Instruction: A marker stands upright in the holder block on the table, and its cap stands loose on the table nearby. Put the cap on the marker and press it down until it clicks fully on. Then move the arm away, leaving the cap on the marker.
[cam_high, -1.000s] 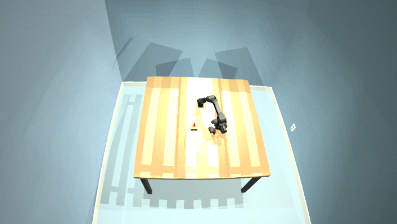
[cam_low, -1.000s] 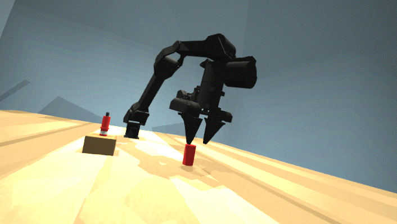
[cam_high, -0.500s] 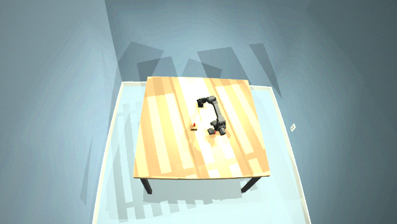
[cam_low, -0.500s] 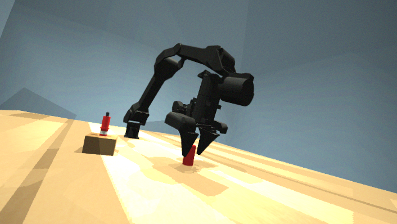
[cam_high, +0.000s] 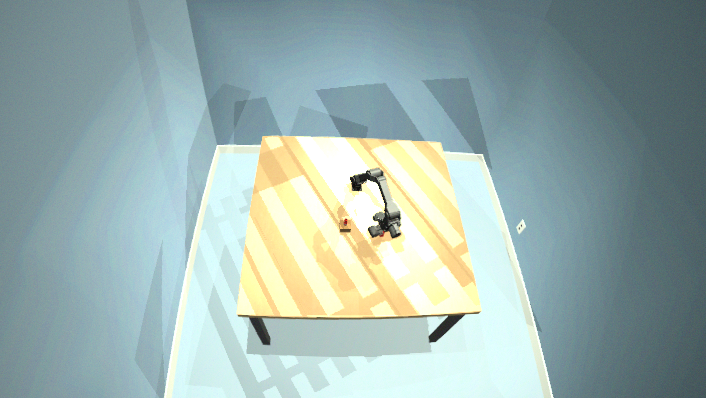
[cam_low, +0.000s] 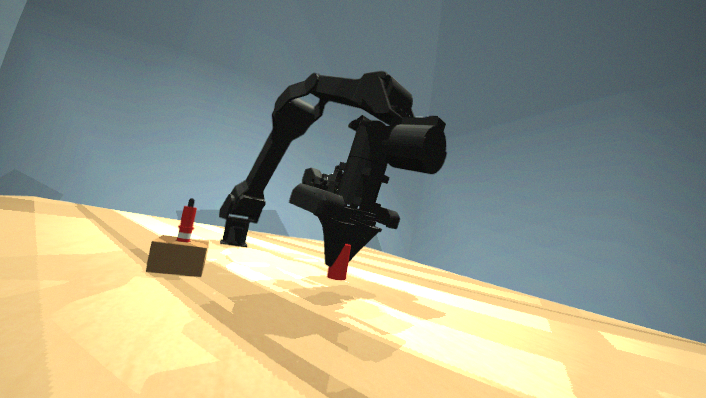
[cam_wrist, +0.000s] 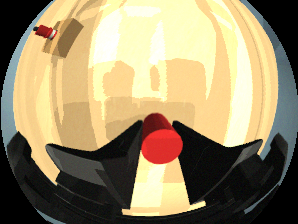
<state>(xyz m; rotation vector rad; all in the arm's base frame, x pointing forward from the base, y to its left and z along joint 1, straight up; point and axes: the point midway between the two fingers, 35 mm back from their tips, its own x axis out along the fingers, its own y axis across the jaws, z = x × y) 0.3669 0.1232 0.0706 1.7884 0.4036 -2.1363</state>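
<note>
Now: gripper tip 5 cm past the brown holder block, 20 cm to the left of it and 2 cm above it. The rest, counted from my gripper tip: red cap 1 cm ahead, 1 cm above.
</note>
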